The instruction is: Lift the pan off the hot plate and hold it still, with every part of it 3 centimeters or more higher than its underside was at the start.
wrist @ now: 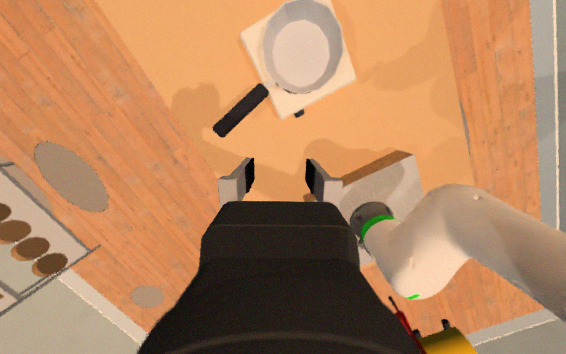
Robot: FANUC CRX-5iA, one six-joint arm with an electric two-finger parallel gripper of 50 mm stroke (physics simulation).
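Where they show: gripper, between the fingertips: [280, 169]; arm's base, origin of its link: [370, 219].
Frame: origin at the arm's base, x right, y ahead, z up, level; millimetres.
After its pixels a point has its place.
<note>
The grey round pan [301, 55] @[x -107, y 549, z 4 mm] sits on the square cream hot plate [286, 107] @[x -179, y 440, z -7 mm] in the upper middle of the wrist view. Its black handle [241, 110] @[x -292, y 461, z 69 mm] points down and to the left, out past the plate's edge. A small dark knob [299, 113] @[x -146, y 414, z -20 mm] shows at the plate's lower edge. My gripper [280, 169] @[x -223, y 366, z 359 mm] is open and empty. Its fingertips show below the pan and below and right of the handle's end, apart from both. The hot plate's surface under the pan is hidden.
The arm's pale links [440, 240] @[x 36, y 94, z 238 mm] and its grey base block [407, 182] @[x 133, y 109, z 8 mm] are at the lower right. A tray [30, 220] with several round brown things is at the far left. A yellow object [449, 342] is at the lower right edge. Wooden floor borders the orange surface.
</note>
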